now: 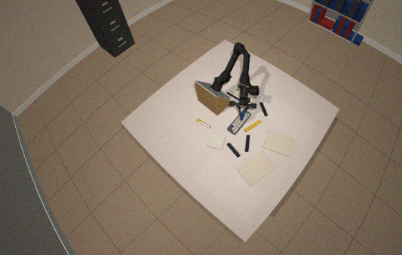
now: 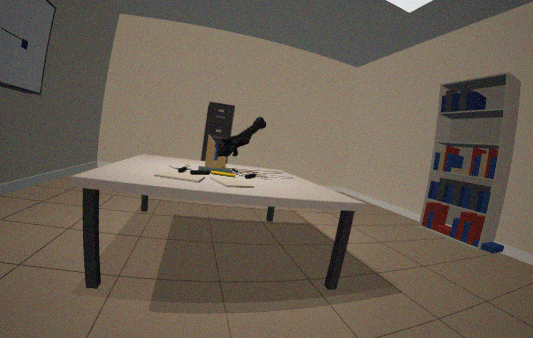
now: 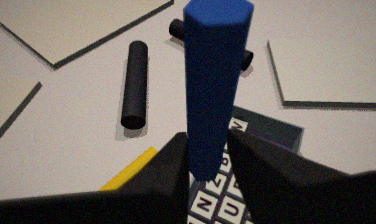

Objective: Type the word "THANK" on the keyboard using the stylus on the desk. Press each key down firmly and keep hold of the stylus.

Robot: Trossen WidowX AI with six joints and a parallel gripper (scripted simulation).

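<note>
My gripper tip is now 80 mm short of the yellow pen, 40 mm to the right of it and 100 mm above it. The rest, counted from my gripper tip: blue stylus: 20 mm below.
</note>
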